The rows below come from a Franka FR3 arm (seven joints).
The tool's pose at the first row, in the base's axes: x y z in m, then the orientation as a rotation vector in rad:
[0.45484, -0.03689, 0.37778, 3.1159, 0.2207, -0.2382]
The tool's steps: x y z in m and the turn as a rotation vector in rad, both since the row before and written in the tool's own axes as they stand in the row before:
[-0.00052, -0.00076, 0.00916, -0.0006, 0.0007, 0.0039]
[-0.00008, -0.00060, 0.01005, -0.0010, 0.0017, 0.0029]
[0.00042, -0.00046, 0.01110, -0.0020, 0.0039, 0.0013]
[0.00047, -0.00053, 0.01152, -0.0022, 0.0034, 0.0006]
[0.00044, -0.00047, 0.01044, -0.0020, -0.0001, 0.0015]
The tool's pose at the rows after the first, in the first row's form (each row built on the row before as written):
[0.45284, -0.03639, 0.36881, 3.1156, 0.2146, -0.2370]
[0.45117, -0.03601, 0.35889, 3.1150, 0.2101, -0.2341]
[0.44988, -0.03573, 0.34785, 3.1138, 0.2082, -0.2277]
[0.44861, -0.03540, 0.33638, 3.1122, 0.2074, -0.2220]
[0.44751, -0.03513, 0.32598, 3.1103, 0.2052, -0.2218]

